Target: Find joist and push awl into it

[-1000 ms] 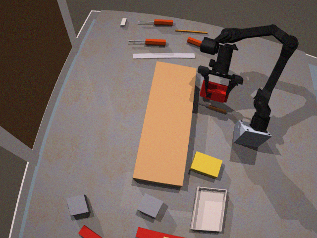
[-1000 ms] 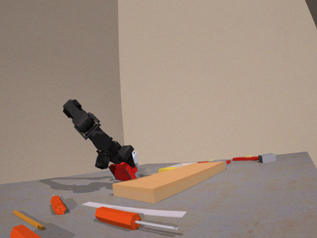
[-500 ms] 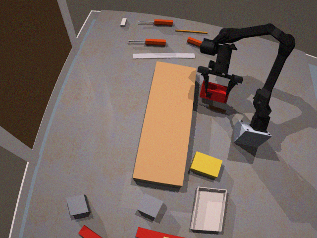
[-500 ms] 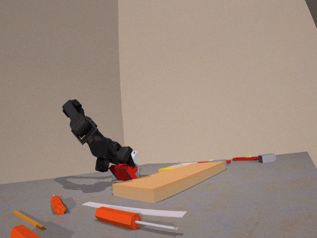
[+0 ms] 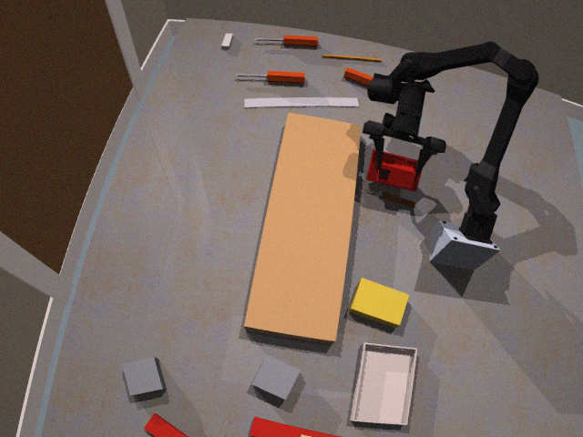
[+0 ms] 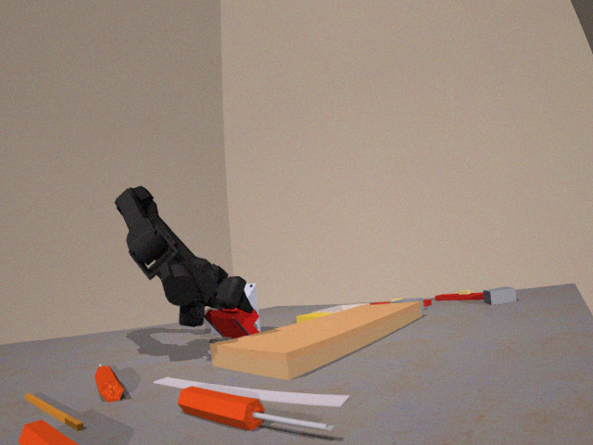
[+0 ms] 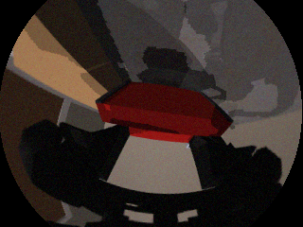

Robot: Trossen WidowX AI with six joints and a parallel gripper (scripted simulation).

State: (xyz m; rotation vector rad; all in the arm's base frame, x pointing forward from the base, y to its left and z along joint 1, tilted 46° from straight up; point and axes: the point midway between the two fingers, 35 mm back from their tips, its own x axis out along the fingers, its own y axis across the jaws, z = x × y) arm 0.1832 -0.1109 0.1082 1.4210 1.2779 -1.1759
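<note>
The brown-handled awl lies 1 cm ahead of my gripper tip, 2 cm to the left of it and 7 cm below it. From my gripper tip the other things lie so: white strip (23 cm ahead, 23 cm to the right, 8 cm below); then red stud finder (1 cm ahead, 1 cm below); then yellow block (1 cm ahead, 28 cm to the left, 7 cm below).
</note>
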